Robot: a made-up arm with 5 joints.
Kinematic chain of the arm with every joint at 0, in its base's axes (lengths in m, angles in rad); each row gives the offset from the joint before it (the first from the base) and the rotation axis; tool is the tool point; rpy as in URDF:
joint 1: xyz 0.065 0 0.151 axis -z
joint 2: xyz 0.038 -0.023 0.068 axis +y
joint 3: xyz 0.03 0 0.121 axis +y
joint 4: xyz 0.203 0 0.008 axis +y
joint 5: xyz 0.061 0.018 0 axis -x
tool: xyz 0 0 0 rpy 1.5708 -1.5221 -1.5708
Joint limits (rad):
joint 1: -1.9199..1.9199
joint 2: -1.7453..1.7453
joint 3: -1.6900..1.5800
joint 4: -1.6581..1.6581
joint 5: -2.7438..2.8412
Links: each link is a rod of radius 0.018 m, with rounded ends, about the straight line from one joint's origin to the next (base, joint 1, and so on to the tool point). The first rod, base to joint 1, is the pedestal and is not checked.
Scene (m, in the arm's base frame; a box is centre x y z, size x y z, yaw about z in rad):
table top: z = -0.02
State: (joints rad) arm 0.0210 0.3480 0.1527 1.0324 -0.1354
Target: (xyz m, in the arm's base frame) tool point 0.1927 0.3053 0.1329
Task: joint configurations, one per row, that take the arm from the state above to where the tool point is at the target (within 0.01 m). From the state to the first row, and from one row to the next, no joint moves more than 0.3 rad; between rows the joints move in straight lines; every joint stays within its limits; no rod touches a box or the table.
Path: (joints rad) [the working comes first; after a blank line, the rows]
Joints at the target: -1.1897 0.7017 -0.1475 0.7674 -0.1354
Straight joint move there: clear.

1: -0.2211 0.4187 0.0927 0.9794 -0.1354
2: -0.4633 0.4895 0.0326 0.9264 -0.1354
3: -0.7054 0.5602 -0.0274 0.8734 -0.1354
4: -0.9476 0.6310 -0.0875 0.8204 -0.1354
5: -1.1897 0.7017 -0.1475 0.7674 -0.1354

